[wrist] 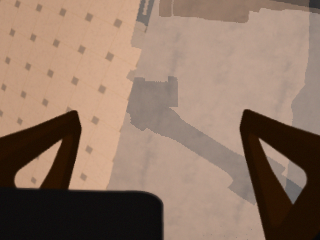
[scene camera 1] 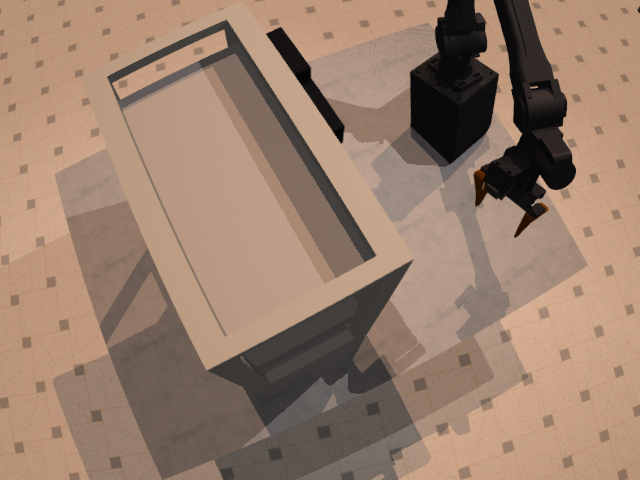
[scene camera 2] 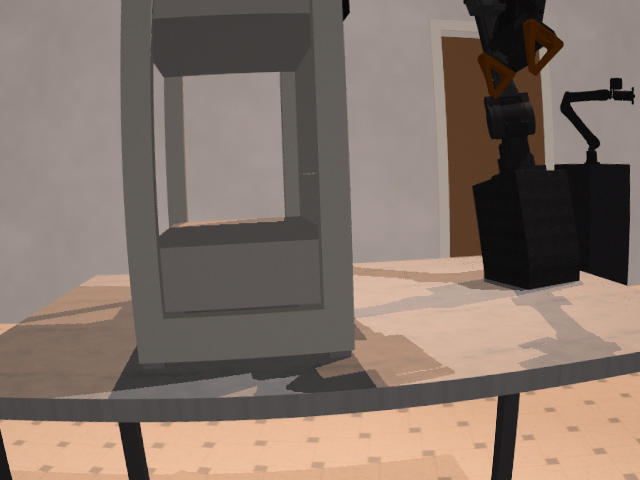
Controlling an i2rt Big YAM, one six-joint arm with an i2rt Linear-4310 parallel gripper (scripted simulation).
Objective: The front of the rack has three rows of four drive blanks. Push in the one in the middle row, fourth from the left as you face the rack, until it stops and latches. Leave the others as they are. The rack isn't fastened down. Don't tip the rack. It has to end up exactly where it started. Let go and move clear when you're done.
Path:
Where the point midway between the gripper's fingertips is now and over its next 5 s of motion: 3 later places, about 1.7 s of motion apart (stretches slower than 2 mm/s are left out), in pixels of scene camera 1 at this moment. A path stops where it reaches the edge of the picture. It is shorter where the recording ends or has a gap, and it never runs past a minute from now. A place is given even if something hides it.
The gripper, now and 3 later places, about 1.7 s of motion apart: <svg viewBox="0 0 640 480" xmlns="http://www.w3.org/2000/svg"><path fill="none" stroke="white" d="M496 220L454 126L407 48L406 64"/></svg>

